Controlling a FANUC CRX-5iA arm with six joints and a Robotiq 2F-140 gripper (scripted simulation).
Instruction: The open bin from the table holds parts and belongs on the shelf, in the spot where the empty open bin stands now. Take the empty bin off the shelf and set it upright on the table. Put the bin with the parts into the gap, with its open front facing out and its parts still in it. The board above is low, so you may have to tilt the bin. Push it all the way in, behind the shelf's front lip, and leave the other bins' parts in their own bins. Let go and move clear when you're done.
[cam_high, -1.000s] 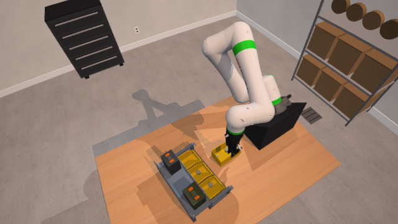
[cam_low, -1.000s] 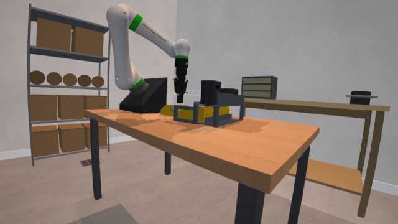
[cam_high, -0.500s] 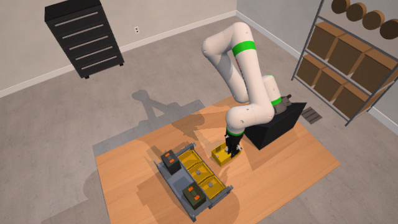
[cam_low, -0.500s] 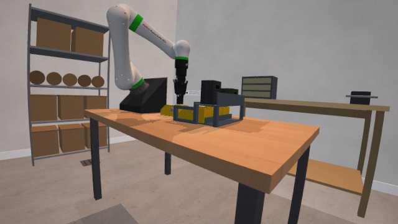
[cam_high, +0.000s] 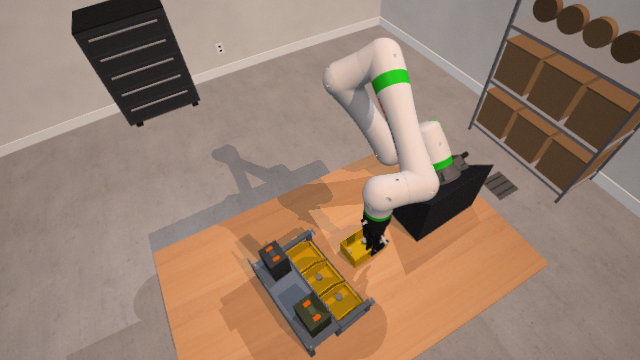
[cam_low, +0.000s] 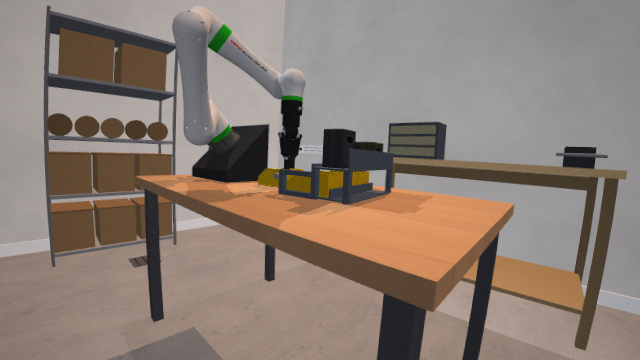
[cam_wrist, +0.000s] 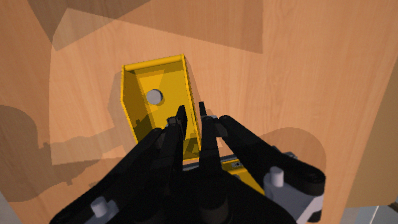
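Right now the grey round part is 3 cm behind my hand, 7 cm to the right of it and 8 cm below it. The rest, counted from my hand: grey shelf: 27 cm ahead, 2 cm to the right, 2 cm below.
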